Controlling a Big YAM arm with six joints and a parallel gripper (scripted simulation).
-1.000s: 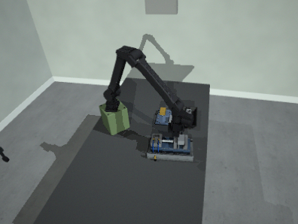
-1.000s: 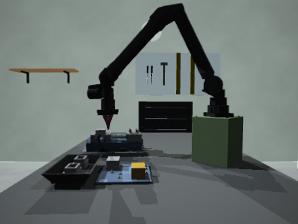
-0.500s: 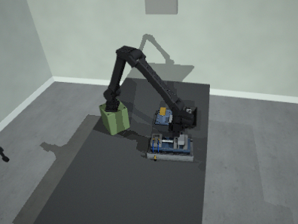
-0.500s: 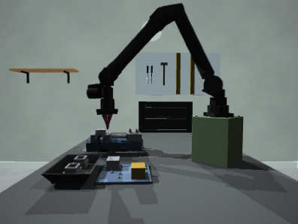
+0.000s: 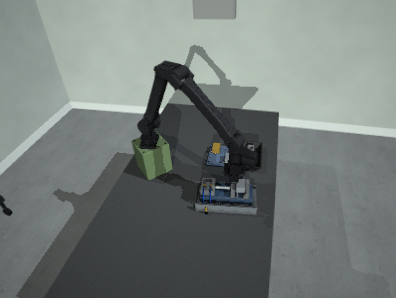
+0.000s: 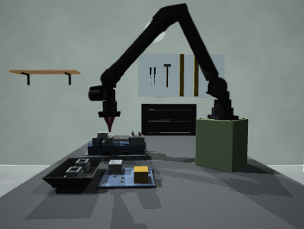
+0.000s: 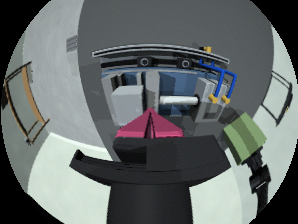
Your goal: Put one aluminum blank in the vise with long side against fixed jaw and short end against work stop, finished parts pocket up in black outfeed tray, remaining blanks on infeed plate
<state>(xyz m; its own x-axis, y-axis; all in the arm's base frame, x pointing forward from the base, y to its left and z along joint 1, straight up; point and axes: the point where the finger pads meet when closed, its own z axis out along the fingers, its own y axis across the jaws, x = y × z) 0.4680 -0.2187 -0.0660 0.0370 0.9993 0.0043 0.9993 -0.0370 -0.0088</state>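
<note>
The gray aluminum blank lies 3 cm below my hand and 3 cm ahead of it. Round my hand: vise (8 cm below, 3 cm behind); then yellow brass blank (39 cm to the left, 11 cm behind, 10 cm below).
</note>
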